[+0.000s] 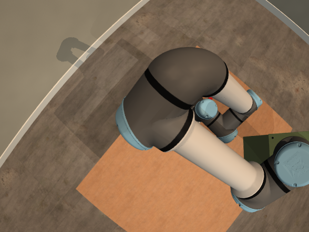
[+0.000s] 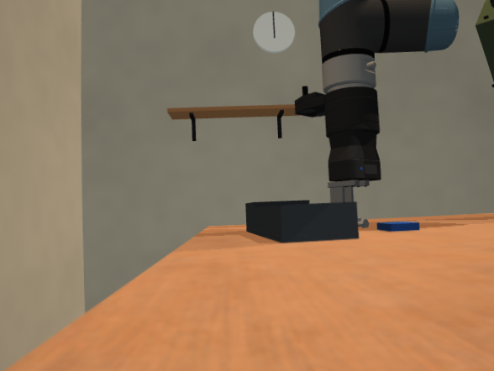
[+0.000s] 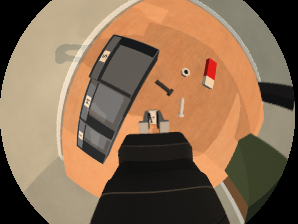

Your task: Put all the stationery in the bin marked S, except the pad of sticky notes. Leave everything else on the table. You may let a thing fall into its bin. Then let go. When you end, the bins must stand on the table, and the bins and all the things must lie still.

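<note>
Now: hand 10 mm short of the black screw, 60 mm to the left of it and 20 mm above it. The rest, counted from my hand: white clip-like piece 10 mm below; then white bolt 40 mm behind, 40 mm to the right, 20 mm below; then blue pad 60 mm behind, 50 mm to the left, 20 mm below.
</note>
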